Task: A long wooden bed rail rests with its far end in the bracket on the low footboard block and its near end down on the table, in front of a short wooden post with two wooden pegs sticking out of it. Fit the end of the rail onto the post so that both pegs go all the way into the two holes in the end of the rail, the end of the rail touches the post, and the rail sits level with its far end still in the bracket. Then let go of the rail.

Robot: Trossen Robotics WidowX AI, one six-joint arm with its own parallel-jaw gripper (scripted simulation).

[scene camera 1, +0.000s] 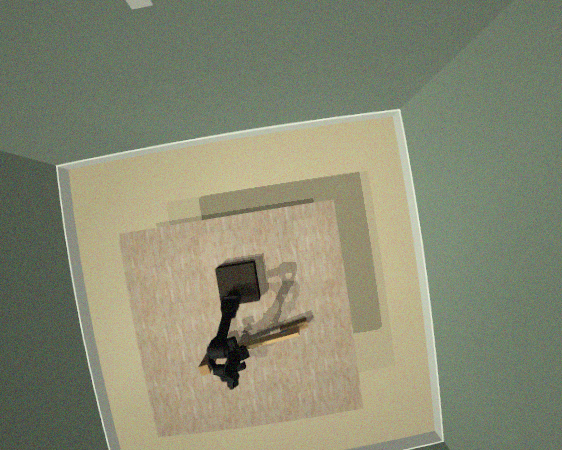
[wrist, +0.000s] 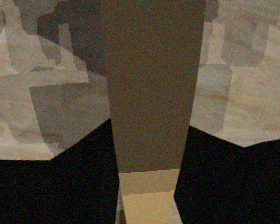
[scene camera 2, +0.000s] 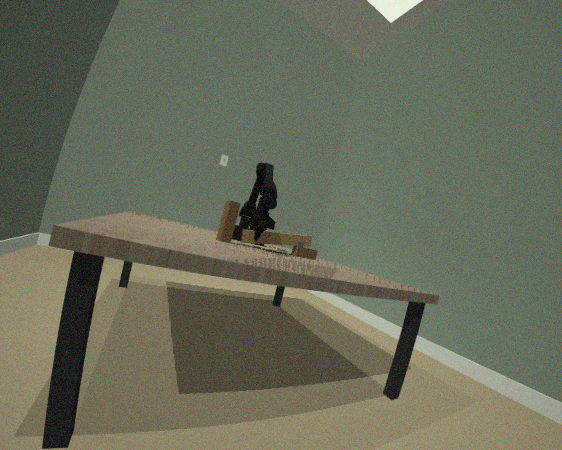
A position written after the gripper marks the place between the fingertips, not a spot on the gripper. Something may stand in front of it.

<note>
In view: the gripper [wrist: 137, 121] and a wooden rail [scene camera 2: 274, 238].
The wooden rail is seen too in the wrist view [wrist: 151, 61].
</note>
